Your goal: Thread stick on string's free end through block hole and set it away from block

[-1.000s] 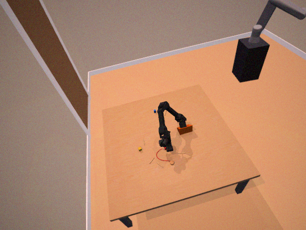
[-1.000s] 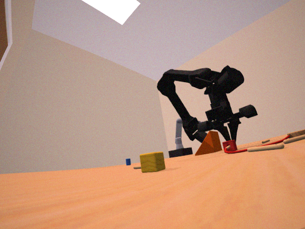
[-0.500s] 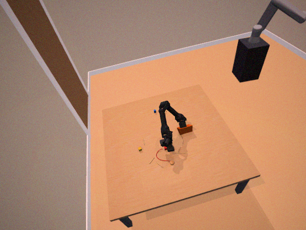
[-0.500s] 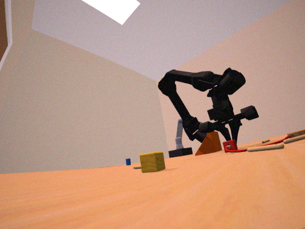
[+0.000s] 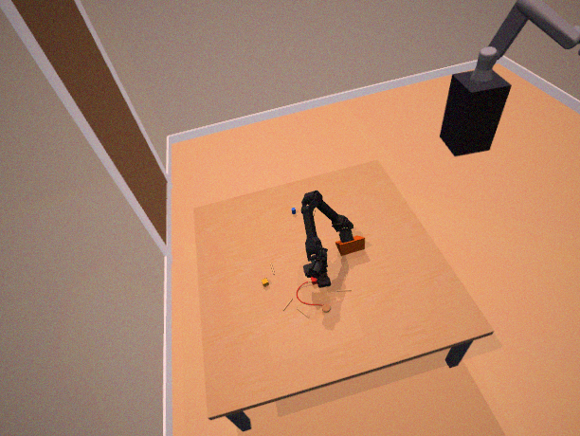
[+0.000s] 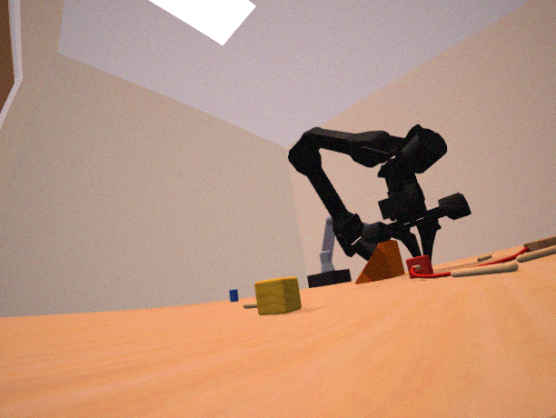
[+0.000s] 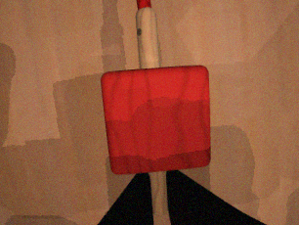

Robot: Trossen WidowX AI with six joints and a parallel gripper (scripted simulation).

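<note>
My gripper tip is now 3 cm short of the red block and 1 cm below it. Round my gripper tip: round wooden button (16 cm to the left); yellow cube (29 cm ahead, 4 cm to the right, 1 cm above); thin wooden stick (4 cm ahead, 1 cm above).
</note>
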